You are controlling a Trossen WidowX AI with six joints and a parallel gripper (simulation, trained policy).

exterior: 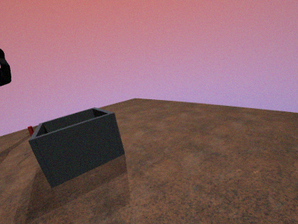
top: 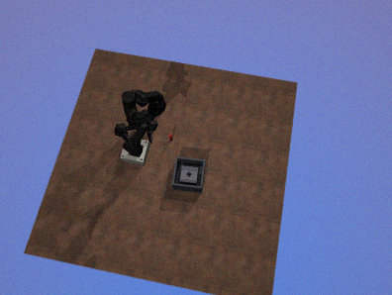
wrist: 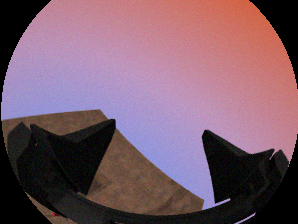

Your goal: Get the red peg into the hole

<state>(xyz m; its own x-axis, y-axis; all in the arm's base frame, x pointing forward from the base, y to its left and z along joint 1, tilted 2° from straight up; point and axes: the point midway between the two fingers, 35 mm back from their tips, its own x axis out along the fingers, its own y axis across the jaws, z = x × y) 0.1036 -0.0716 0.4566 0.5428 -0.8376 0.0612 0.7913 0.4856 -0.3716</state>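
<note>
The red peg lies 30 mm ahead of my gripper tip, 240 mm to the left of it and 480 mm below it. Round my gripper tip: dark grey box (190 mm ahead, 50 mm to the left, 490 mm below); plate (190 mm ahead, 50 mm to the left, 470 mm below).
</note>
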